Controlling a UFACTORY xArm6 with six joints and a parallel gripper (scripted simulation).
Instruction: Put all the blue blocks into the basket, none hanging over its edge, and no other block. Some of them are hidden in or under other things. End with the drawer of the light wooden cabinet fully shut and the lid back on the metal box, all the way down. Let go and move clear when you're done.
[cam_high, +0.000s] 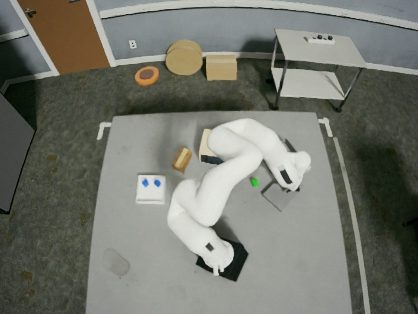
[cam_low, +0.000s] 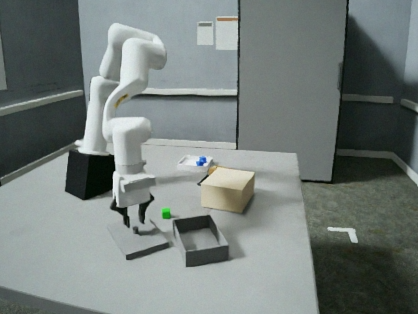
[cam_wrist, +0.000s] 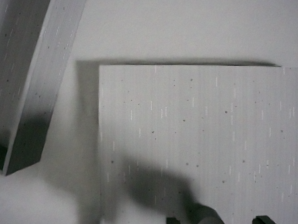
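Right now the lid is 5 cm below my hand. From my hand the other things lie so: metal box 20 cm ahead, 4 cm below, 2 cm to the right; dark-rimmed drawer 30 cm to the left, 25 cm ahead, 3 cm below; green block 14 cm to the left, 6 cm ahead, 5 cm below.
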